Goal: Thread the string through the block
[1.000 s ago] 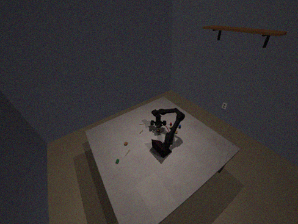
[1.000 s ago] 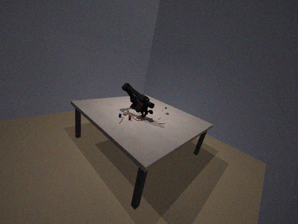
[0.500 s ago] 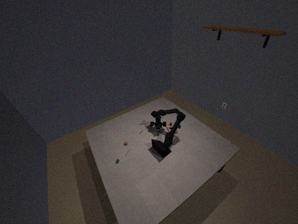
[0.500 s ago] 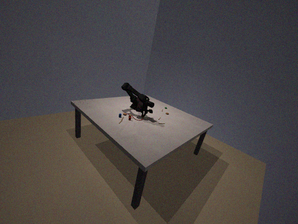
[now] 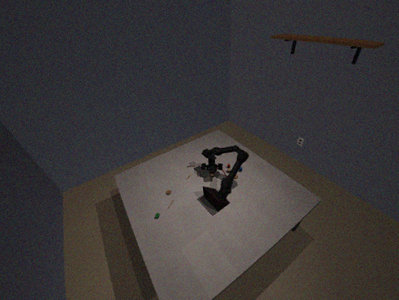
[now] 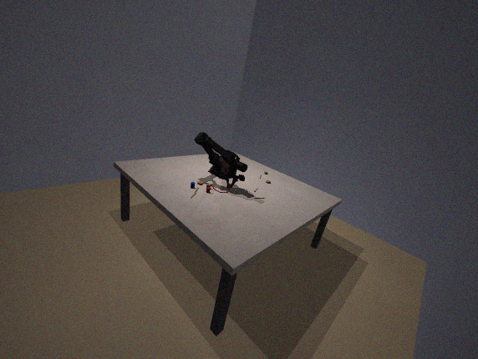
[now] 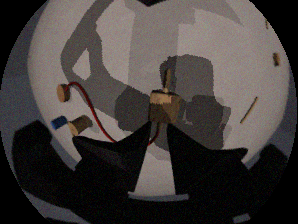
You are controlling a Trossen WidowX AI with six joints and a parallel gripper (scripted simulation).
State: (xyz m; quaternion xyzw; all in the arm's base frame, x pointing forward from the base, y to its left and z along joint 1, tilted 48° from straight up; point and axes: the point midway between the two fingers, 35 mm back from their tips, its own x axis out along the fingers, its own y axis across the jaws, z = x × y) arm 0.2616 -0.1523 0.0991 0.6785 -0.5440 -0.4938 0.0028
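Right now my gripper tip is 2 cm to the right of the wooden block and 2 cm past it. Round my gripper tip: red object (17 cm to the right, 5 cm behind); then button (18 cm behind, 12 cm to the right, 1 cm below); then thin wooden stick (1 cm to the left, 1 cm behind).
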